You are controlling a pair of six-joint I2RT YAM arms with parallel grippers.
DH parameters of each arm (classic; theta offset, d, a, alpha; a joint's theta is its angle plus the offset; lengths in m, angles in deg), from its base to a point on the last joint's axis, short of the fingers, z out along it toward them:
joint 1: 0 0.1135 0.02 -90
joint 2: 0 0 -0.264 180
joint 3: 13.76 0 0.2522 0
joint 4: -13.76 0 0.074 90
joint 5: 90 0 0 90
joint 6: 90 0.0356 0 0
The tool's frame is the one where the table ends.
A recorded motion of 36 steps. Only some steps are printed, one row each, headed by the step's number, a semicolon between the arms.
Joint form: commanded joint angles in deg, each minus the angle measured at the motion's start. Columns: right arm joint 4, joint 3, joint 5, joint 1, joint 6, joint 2; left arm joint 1, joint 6, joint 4, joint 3, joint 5, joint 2.
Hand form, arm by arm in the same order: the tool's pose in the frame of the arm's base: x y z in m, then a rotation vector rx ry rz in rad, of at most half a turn. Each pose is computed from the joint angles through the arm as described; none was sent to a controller.
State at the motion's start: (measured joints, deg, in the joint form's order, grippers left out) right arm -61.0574 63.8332 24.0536 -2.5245 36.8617 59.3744; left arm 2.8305 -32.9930 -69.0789 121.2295 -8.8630 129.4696
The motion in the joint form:
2: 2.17 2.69 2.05 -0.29 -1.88 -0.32; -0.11 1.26 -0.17 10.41 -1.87 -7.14
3: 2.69 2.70 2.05 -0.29 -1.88 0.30; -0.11 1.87 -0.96 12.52 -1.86 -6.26
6: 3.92 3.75 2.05 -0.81 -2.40 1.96; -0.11 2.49 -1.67 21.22 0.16 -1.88
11: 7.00 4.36 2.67 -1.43 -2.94 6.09; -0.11 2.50 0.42 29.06 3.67 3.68
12: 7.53 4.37 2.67 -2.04 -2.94 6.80; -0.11 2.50 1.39 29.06 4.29 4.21
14: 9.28 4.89 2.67 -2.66 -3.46 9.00; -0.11 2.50 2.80 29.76 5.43 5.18
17: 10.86 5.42 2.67 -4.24 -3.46 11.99; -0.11 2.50 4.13 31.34 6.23 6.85
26: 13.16 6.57 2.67 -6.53 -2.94 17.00; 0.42 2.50 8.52 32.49 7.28 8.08
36: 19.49 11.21 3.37 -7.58 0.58 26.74; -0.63 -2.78 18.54 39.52 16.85 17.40
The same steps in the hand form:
2: 0.1844 -0.0247 0.3484 0.9459 2.1717 -0.2970; 0.4470 0.0279 0.3411 -0.8288 2.4525 0.0613
3: 0.1877 -0.0249 0.3472 0.9460 2.1731 -0.2977; 0.4489 0.0280 0.3443 -0.8143 2.4498 0.0622
6: 0.1959 -0.0271 0.3492 0.9458 2.1642 -0.3013; 0.4629 0.0274 0.3531 -0.7795 2.4063 0.0005
11: 0.2167 -0.0310 0.3426 0.9512 2.1667 -0.3271; 0.4844 0.0262 0.3499 -0.7425 2.3530 -0.0980
12: 0.2199 -0.0336 0.3408 0.9633 2.1651 -0.3336; 0.4880 0.0260 0.3468 -0.7368 2.3489 -0.1133
14: 0.2309 -0.0370 0.3377 0.9657 2.1644 -0.3426; 0.4936 0.0256 0.3440 -0.7245 2.3357 -0.1428
17: 0.2437 -0.0450 0.3309 0.9976 2.1672 -0.3627; 0.5010 0.0254 0.3397 -0.7136 2.3190 -0.1653
26: 0.2642 -0.0583 0.3188 1.0545 2.1698 -0.3890; 0.5108 0.0300 0.3409 -0.6963 2.2488 -0.2015
36: 0.3103 -0.0720 0.3048 1.1380 2.0969 -0.3737; 0.5519 0.0163 0.3096 -0.6557 2.1475 -0.4755

